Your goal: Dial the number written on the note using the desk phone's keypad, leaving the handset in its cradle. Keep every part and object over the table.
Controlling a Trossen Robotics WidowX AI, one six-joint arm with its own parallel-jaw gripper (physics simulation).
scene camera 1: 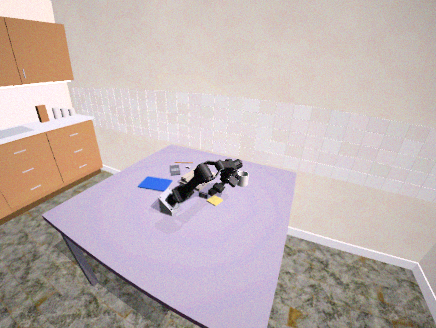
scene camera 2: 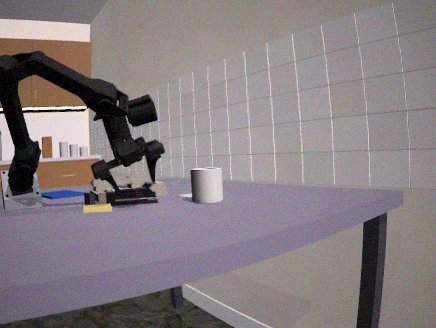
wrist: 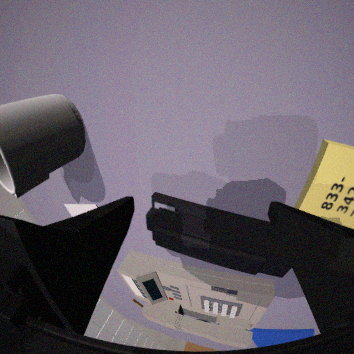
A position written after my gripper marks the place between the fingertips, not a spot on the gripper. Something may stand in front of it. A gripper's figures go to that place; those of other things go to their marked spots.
My gripper (wrist: 202, 206): 0.11 m from the lens. A black stapler (wrist: 239, 242): 0.14 m from the lens.
